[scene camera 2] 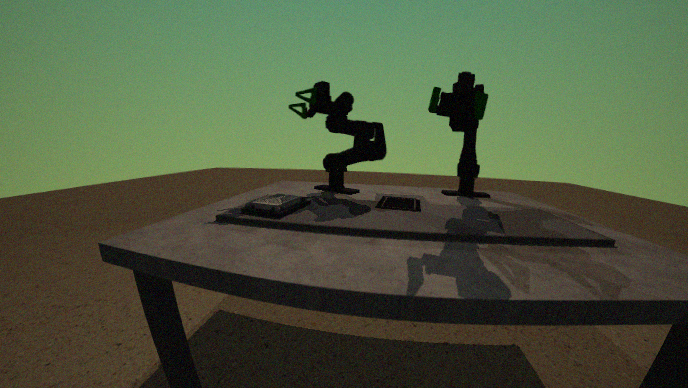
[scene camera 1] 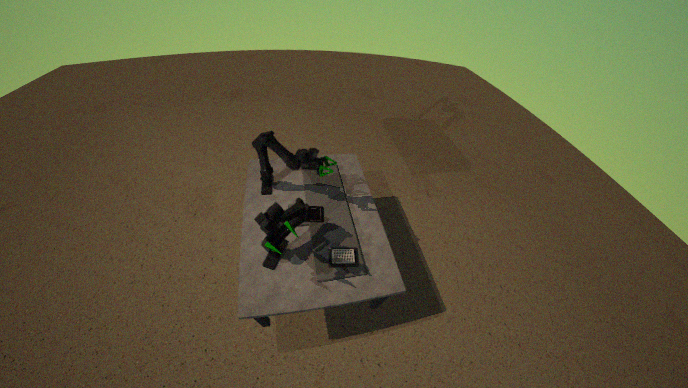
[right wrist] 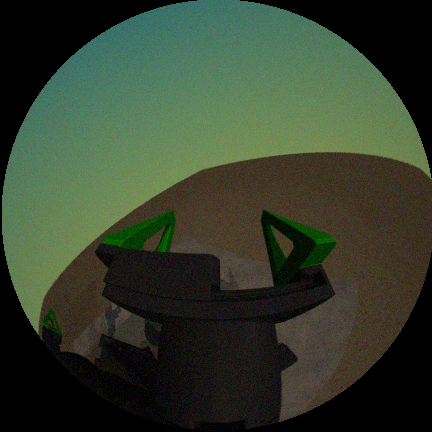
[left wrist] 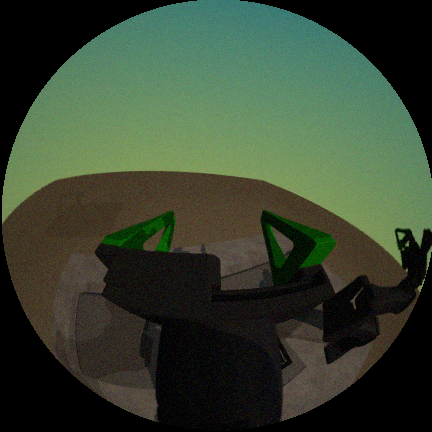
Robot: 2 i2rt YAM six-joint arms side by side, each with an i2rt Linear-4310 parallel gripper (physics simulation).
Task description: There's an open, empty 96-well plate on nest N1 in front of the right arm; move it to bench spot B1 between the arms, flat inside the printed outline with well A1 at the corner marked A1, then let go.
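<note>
The pale 96-well plate lies flat on the dark nest N1 at the near end of the board in scene camera 1. Bench spot B1 is a dark rectangle with a light printed outline, with no plate on it; its A1 mark is too small to read. My right gripper is open and empty, high above the table and apart from the plate. My left gripper is open and empty, raised over the board's far end in scene camera 1.
A thin grey board lies on the grey table and bears the nest. The right arm's folded links stand close beside B1 and partly overlap it in scene camera 1. Arm shadows cross the board.
</note>
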